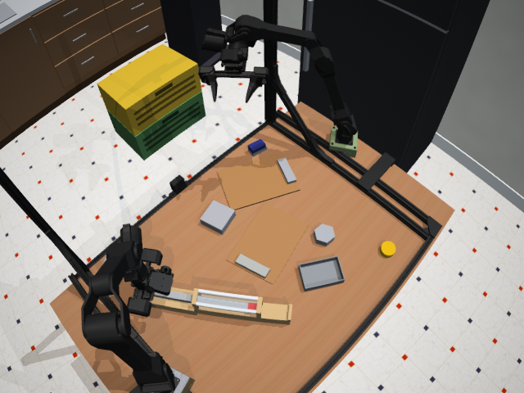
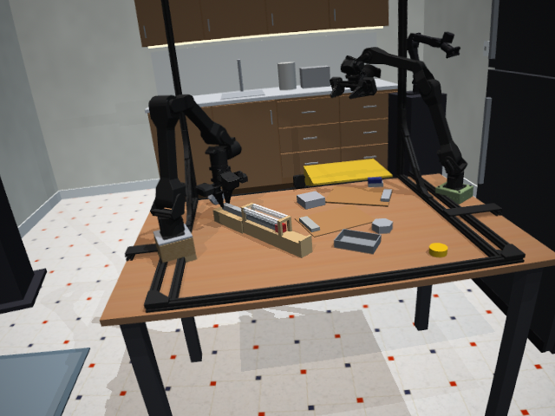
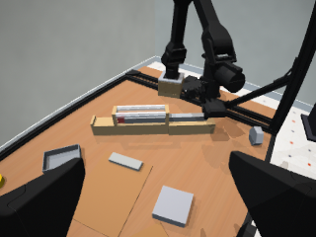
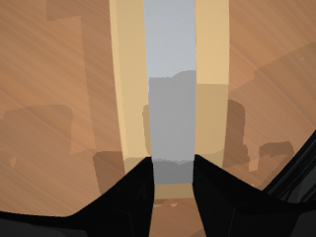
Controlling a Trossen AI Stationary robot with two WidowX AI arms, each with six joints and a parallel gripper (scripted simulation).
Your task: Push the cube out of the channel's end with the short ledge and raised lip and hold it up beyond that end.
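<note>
Right now my right hand is 260 mm short of the red cube, 120 mm to the right of it and 30 mm above it. The rest, counted from my right hand: yellow disc (510 mm ahead, 500 mm to the left, 80 mm below); grey tray (360 mm ahead, 330 mm to the left, 80 mm below); grey block (320 mm to the left, 70 mm below).
</note>
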